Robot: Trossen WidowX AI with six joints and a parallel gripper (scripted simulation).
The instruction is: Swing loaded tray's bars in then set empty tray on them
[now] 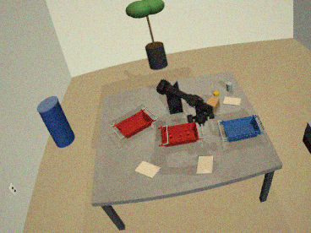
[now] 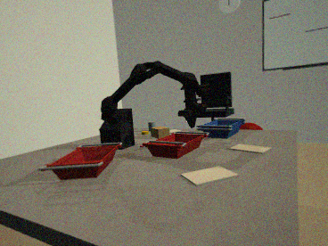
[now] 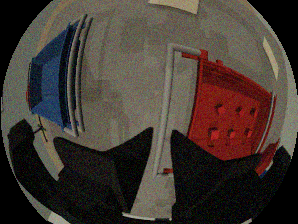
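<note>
Right now my gripper tip is 50 cm to the left of the red tray, 23 cm past it and 4 cm above it. The rest, counted from my gripper tip: grey cylinder: 50 cm behind, 36 cm to the left, 5 cm below; then small yellow piece: 47 cm behind, 22 cm to the left, 8 cm below; then tan block: 30 cm behind, 15 cm to the left, 6 cm below.
</note>
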